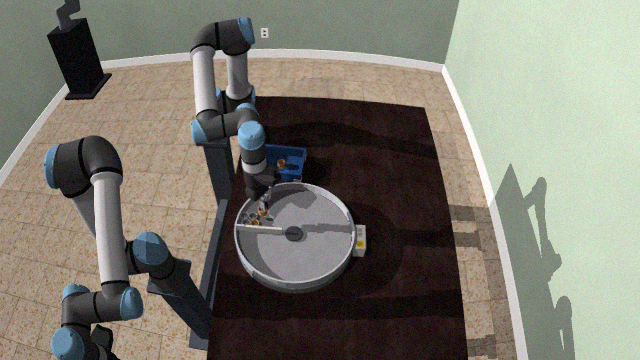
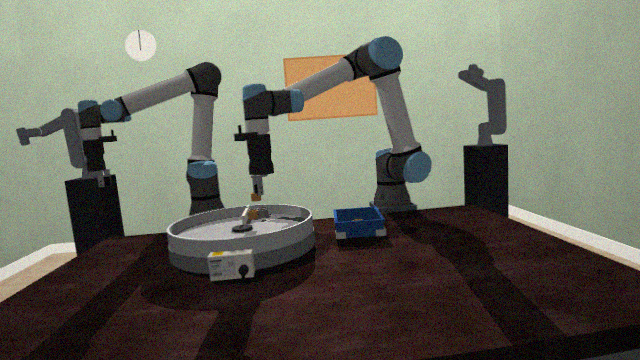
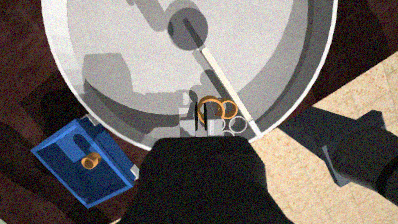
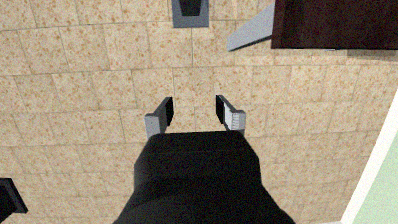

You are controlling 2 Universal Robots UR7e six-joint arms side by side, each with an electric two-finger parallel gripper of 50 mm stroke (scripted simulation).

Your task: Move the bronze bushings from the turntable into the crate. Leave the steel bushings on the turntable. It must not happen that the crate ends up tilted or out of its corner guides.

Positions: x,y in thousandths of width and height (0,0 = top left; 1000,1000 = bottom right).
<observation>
In view: my left gripper (image 2: 404,543), my right gripper (image 2: 165,515) and a blue crate (image 2: 582,612).
The blue crate also shows in image 1 (image 1: 460,440) and in image 3 (image 3: 155,685). My left gripper shows as well in image 3 (image 3: 504,493). My right gripper shows as well in image 4 (image 4: 489,467). Image 4 does not show the blue crate: it is out of frame.
</observation>
